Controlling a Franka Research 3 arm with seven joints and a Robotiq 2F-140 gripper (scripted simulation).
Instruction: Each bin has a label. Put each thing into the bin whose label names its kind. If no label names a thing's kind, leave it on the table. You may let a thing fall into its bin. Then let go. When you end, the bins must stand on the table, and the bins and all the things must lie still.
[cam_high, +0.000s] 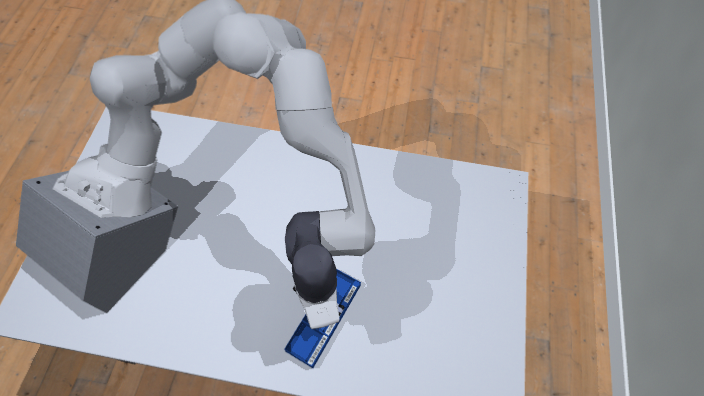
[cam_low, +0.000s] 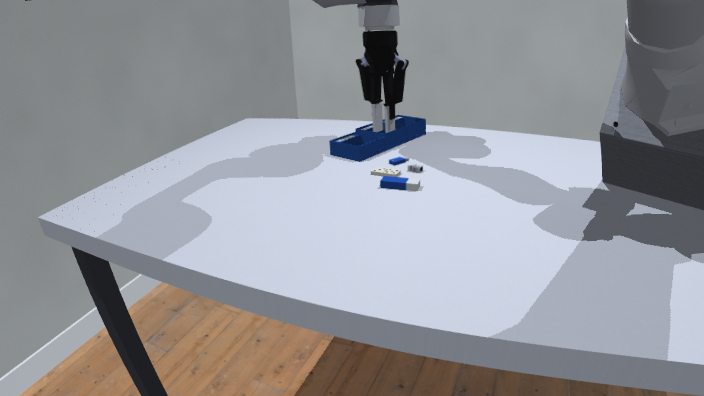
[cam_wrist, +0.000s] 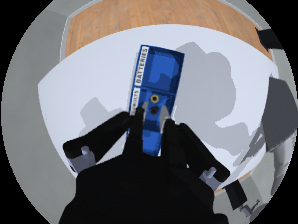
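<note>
The black disc is 50 mm below my hand and 10 mm to the left of it. Also, from my hand: grey block (140 mm behind, 130 mm to the left, 50 mm below); gold ring (50 mm below, 20 mm to the right); blue block (100 mm to the left, 90 mm behind, 60 mm below).
</note>
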